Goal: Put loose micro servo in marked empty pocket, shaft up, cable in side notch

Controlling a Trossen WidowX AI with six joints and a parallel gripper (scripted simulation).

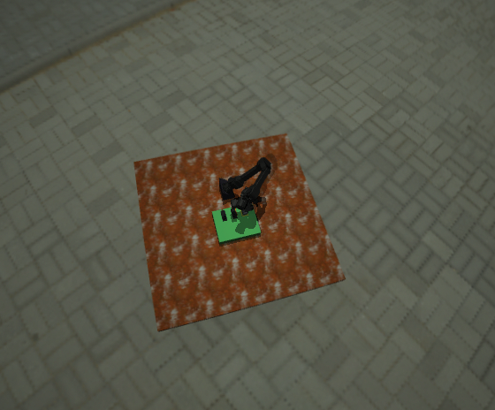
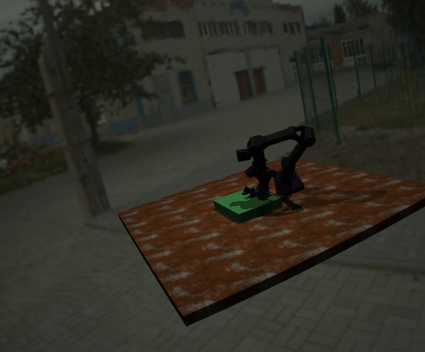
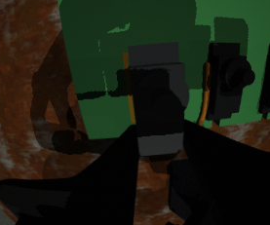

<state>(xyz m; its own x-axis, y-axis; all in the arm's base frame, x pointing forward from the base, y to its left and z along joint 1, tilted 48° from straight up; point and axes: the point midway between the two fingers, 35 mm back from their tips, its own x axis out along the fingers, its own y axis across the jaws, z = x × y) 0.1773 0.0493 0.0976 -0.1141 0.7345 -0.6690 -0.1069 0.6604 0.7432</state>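
Now: gripper tip 130 mm short of the green deck, 60 mm to the left of it and 70 mm above it.
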